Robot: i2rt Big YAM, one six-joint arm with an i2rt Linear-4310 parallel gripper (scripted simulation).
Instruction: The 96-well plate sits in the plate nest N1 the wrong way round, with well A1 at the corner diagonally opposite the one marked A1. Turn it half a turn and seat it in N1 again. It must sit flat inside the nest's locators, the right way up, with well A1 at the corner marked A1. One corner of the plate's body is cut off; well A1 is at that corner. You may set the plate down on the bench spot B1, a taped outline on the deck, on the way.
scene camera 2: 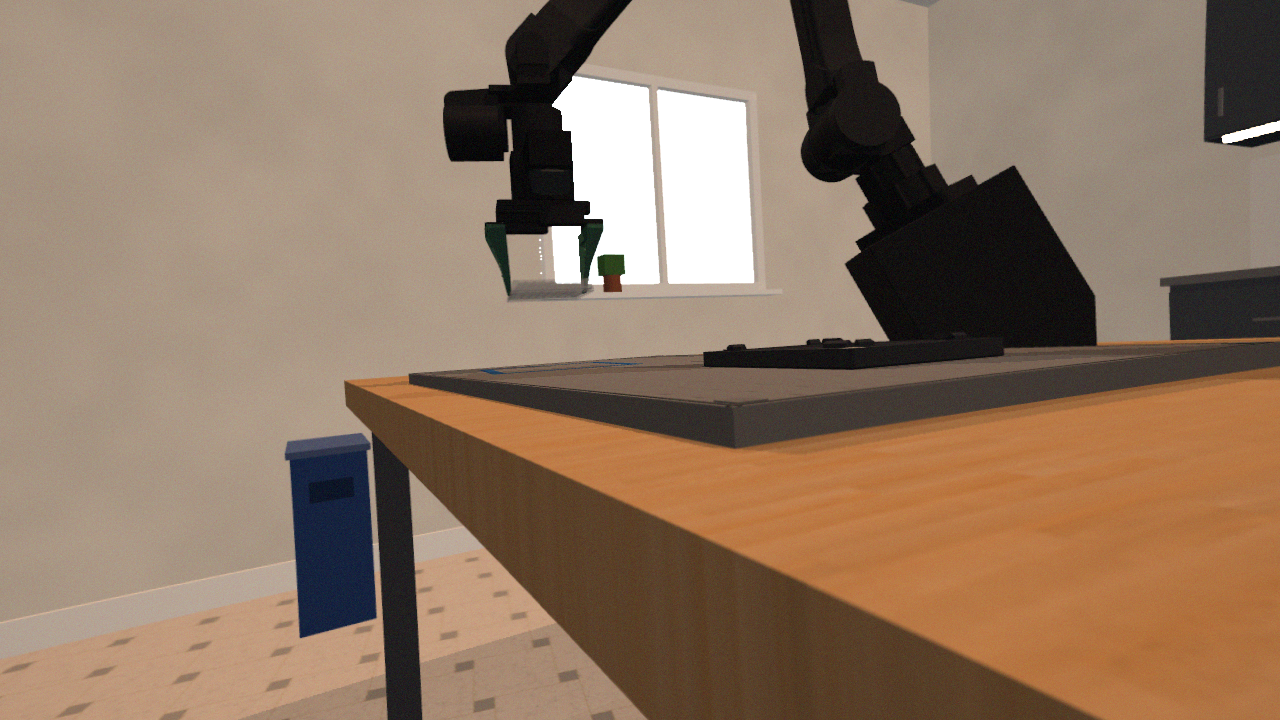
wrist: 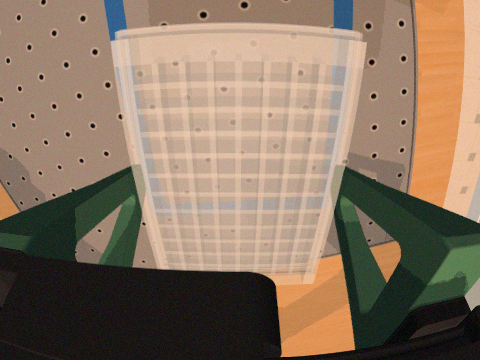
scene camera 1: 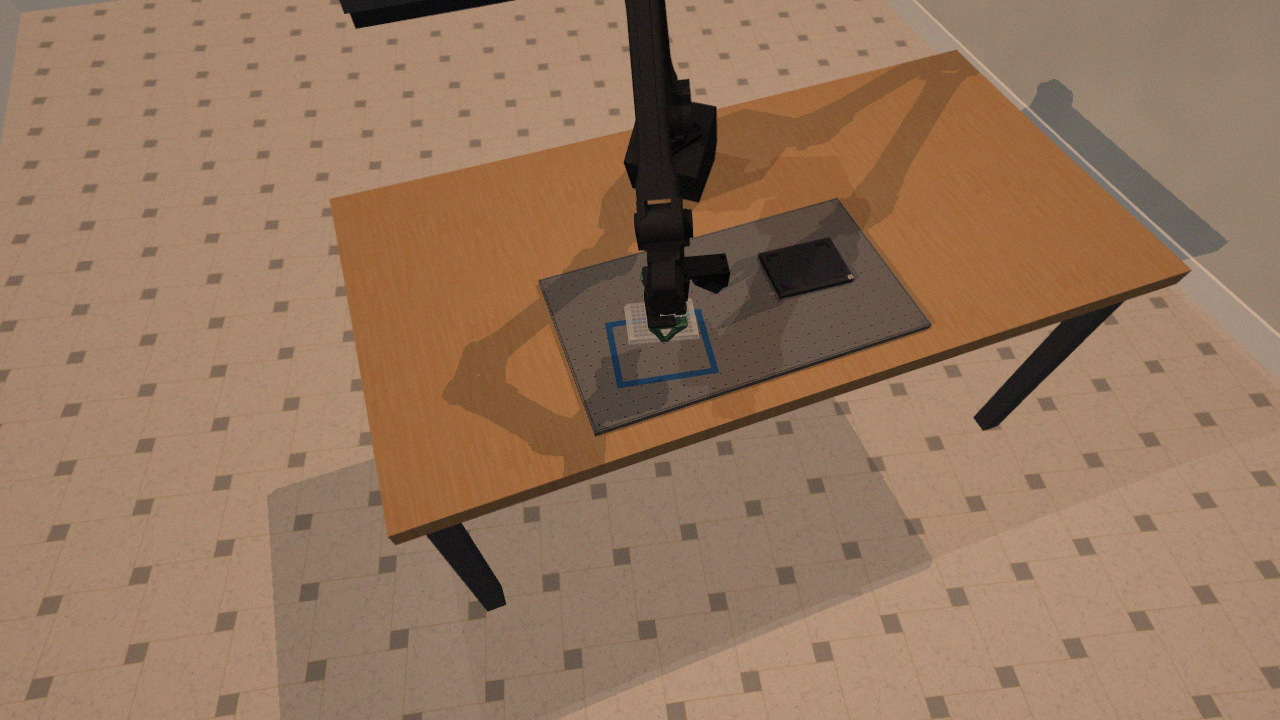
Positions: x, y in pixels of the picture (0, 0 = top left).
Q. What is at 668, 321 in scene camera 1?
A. My gripper.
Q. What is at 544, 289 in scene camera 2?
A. A 96-well plate.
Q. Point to a 96-well plate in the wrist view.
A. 248, 227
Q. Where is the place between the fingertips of my gripper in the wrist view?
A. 238, 176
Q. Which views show my gripper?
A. Scene camera 2, the wrist view and scene camera 1: all of them.
